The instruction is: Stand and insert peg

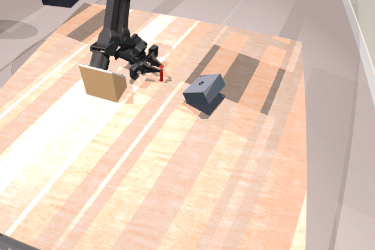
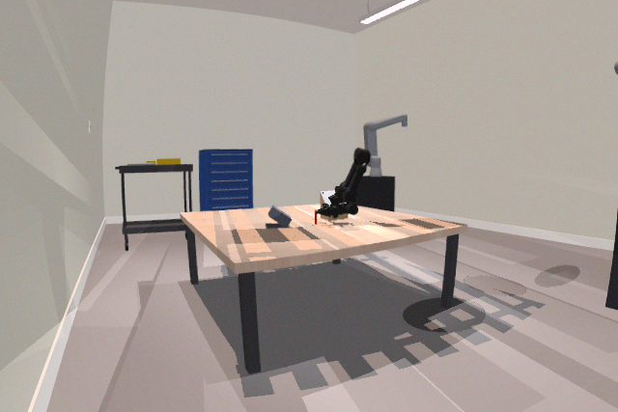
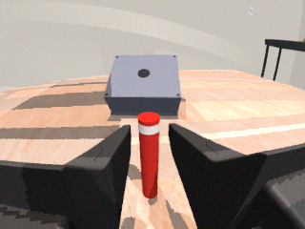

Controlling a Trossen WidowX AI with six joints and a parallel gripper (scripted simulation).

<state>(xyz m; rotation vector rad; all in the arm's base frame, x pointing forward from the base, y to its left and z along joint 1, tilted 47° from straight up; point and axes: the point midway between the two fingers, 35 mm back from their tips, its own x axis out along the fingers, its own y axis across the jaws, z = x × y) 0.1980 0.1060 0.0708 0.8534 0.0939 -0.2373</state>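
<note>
Right now the red peg is 1 cm below my gripper tip. The rest, counted from my gripper tip: grey sloped panel (19 cm ahead, 5 cm to the right, 2 cm below).
</note>
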